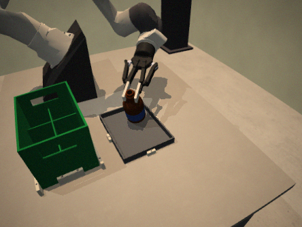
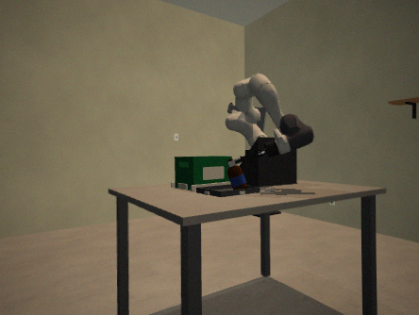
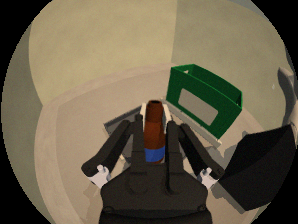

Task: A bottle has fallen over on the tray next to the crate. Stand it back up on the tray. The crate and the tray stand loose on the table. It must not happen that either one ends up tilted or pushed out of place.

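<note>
My hand is 6 cm above the bottle. Also, from my hand: green crate 28 cm to the right, 6 cm below; then dark tray 3 cm ahead, 1 cm to the right, 13 cm below.
</note>
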